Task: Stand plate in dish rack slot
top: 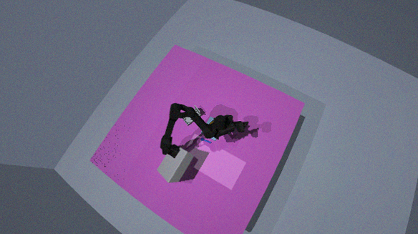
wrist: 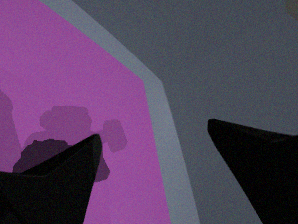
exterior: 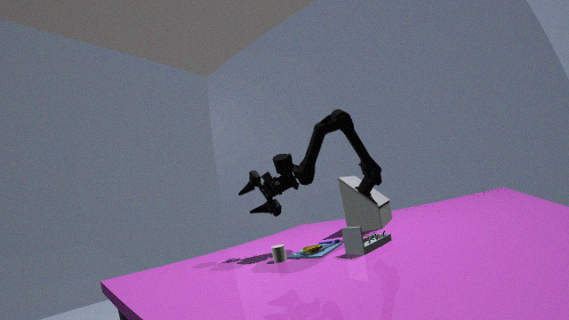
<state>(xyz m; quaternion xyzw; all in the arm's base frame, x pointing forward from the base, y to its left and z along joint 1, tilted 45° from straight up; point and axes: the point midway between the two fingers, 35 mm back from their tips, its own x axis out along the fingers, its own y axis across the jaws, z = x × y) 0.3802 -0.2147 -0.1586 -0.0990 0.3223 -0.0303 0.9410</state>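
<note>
Right now my gripper tip is 20 cm to the right of the yellow plate, 19 cm above it and 8 cm past it. From my gripper tip the other things lie so: blue spoon: 21 cm behind, 20 cm below, 19 cm to the left; light blue mat: 20 cm below, 19 cm to the left, 10 cm behind; white cup: 18 cm below, 12 cm to the left.
</note>
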